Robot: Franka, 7 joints.
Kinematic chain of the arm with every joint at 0, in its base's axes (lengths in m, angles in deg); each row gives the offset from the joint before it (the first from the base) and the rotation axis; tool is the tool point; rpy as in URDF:
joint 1: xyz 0 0 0.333 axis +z
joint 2: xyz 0 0 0 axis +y
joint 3: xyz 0 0 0.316 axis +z
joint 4: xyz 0.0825 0 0 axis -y
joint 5: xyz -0.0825 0 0.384 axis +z
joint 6: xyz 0 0 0 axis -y
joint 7: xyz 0.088 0 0 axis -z
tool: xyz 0 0 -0.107 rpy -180 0 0
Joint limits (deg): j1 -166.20..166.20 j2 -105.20..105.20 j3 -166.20..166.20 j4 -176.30..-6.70 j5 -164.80..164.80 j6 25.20..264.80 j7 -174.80..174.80
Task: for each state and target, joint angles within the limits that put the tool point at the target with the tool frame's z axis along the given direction. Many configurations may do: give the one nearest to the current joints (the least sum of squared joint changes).
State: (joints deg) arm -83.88 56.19 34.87 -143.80 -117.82 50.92 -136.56
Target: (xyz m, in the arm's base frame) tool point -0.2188 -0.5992 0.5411 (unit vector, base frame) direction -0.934 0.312 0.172
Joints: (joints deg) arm -117.07 18.57 21.75 -93.32 -101.67 72.91 -136.56
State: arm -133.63 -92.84 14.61 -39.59 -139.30 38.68 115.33
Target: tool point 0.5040 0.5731 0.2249 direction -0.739 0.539 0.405
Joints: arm -137.53 -104.71 44.58 -6.83 -111.51 71.24 115.33
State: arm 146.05 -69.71 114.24 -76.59 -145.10 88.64 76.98
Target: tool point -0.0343 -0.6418 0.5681 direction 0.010 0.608 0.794
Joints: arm 128.19 -58.51 114.95 -74.37 -107.33 45.03 76.98
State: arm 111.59 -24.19 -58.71 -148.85 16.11 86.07 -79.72
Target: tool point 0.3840 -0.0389 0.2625 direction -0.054 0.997 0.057
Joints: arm 78.61 -36.64 -101.51 -146.28 49.60 102.49 -79.72
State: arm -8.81 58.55 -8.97 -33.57 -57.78 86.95 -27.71
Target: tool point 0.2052 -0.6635 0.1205 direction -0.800 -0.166 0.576
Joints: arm -41.50 82.79 -36.28 -61.19 -71.46 72.13 -27.71
